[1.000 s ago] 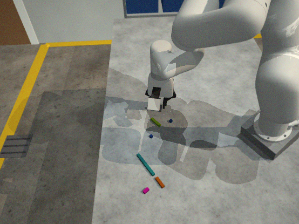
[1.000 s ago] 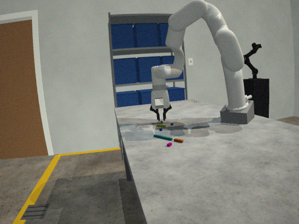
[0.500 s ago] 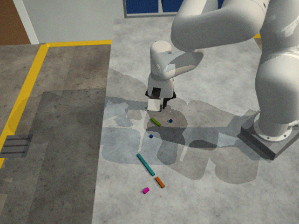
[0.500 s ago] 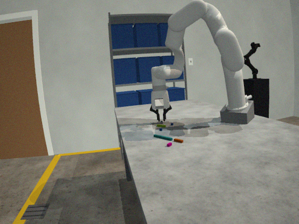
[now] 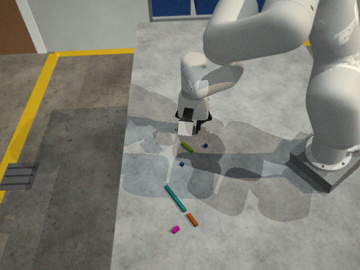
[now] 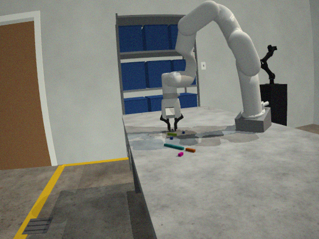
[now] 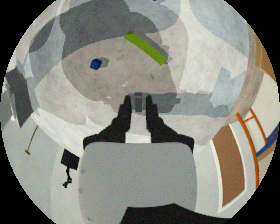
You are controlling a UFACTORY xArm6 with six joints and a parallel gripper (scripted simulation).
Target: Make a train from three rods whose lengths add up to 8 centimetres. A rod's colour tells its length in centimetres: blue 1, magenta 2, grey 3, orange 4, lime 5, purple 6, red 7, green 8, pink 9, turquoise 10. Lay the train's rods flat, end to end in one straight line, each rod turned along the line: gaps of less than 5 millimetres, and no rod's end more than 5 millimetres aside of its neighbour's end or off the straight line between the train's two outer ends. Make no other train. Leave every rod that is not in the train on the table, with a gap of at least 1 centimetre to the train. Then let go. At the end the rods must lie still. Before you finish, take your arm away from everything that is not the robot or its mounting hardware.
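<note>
The grey rod lies 2 cm below my hand. Round my hand: turquoise rod 5 cm ahead, 27 cm to the left, 2 cm below; then orange rod 34 cm to the left, 2 cm below; then lime rod 2 cm ahead, 8 cm to the left, 2 cm below.
</note>
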